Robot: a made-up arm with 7 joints. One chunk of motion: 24 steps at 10 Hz.
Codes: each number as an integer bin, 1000 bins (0 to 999) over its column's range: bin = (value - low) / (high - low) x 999, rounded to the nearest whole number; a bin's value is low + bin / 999 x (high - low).
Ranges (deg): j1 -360..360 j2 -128.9..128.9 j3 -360..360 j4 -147.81..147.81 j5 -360..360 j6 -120.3..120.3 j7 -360..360
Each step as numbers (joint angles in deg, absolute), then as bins.
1 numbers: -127.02 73.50 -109.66 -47.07 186.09 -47.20 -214.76
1 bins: 323 784 347 340 758 304 202
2 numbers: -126.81 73.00 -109.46 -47.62 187.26 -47.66 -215.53
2 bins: 324 782 348 339 759 302 200
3 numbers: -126.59 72.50 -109.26 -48.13 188.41 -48.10 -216.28
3 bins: 324 780 348 337 761 300 199
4 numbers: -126.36 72.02 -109.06 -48.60 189.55 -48.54 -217.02
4 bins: 324 779 348 335 763 298 198
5 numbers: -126.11 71.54 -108.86 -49.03 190.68 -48.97 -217.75
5 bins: 325 777 348 334 764 296 197
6 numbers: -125.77 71.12 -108.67 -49.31 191.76 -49.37 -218.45
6 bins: 325 775 349 333 766 295 196
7 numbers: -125.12 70.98 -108.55 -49.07 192.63 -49.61 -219.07
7 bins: 326 775 349 334 767 294 196
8 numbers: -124.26 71.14 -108.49 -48.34 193.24 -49.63 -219.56
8 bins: 327 775 349 336 768 293 195
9 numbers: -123.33 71.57 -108.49 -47.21 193.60 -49.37 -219.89
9 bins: 328 777 349 340 768 295 194
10 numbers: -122.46 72.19 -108.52 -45.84 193.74 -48.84 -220.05
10 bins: 330 779 349 345 768 297 194
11 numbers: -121.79 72.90 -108.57 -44.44 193.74 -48.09 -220.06
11 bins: 331 782 349 349 768 300 194
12 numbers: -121.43 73.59 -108.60 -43.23 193.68 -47.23 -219.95
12 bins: 331 785 349 353 768 303 194
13 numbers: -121.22 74.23 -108.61 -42.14 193.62 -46.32 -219.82
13 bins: 331 787 349 357 768 307 194
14 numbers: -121.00 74.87 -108.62 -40.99 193.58 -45.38 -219.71
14 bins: 332 790 349 361 768 311 195
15 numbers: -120.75 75.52 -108.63 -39.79 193.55 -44.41 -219.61
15 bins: 332 792 349 365 768 315 195
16 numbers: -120.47 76.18 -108.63 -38.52 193.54 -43.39 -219.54
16 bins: 332 795 349 369 768 319 195
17 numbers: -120.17 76.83 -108.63 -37.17 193.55 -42.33 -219.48
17 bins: 333 797 349 374 768 324 195
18 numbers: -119.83 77.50 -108.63 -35.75 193.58 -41.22 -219.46
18 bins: 333 800 349 379 768 328 195
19 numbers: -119.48 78.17 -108.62 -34.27 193.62 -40.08 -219.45
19 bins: 334 802 349 384 768 333 195
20 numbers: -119.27 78.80 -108.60 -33.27 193.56 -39.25 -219.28
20 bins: 334 805 349 387 768 337 195
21 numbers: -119.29 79.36 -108.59 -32.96 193.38 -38.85 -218.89
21 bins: 334 807 349 388 768 338 196
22 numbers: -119.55 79.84 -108.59 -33.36 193.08 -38.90 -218.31
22 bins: 334 809 349 387 767 338 197
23 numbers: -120.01 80.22 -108.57 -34.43 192.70 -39.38 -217.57
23 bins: 333 810 349 383 767 336 198
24 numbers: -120.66 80.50 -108.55 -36.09 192.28 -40.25 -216.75
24 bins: 332 811 349 378 766 332 199
